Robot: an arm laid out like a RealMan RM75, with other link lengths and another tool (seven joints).
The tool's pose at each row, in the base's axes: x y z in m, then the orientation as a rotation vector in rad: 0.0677 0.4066 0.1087 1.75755 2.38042 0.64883; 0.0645 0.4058 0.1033 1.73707 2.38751 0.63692; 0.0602 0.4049 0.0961 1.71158 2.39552 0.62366; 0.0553 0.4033 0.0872 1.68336 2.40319 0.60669; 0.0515 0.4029 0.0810 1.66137 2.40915 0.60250; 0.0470 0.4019 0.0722 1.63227 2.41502 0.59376; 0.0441 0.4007 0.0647 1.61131 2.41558 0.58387; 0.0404 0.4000 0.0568 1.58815 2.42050 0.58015; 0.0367 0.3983 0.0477 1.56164 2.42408 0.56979; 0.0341 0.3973 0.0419 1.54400 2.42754 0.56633
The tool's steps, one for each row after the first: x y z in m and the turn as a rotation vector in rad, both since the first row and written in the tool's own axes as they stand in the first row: -0.0006 -0.0052 0.0036 0.00152 -0.00804 -0.01559; -0.0012 -0.0121 0.0084 0.00248 -0.01755 -0.03473; -0.0025 -0.0204 0.0143 0.00401 -0.02986 -0.05594; -0.0026 -0.0263 0.0186 0.00163 -0.03444 -0.07176; -0.0035 -0.0341 0.0247 -0.00123 -0.04335 -0.09263; -0.0049 -0.0399 0.0302 -0.00384 -0.05397 -0.10728; -0.0056 -0.0465 0.0359 -0.00710 -0.05890 -0.12378; -0.0075 -0.0538 0.0424 -0.00934 -0.06901 -0.14285; -0.0085 -0.0587 0.0465 -0.01156 -0.07309 -0.15550
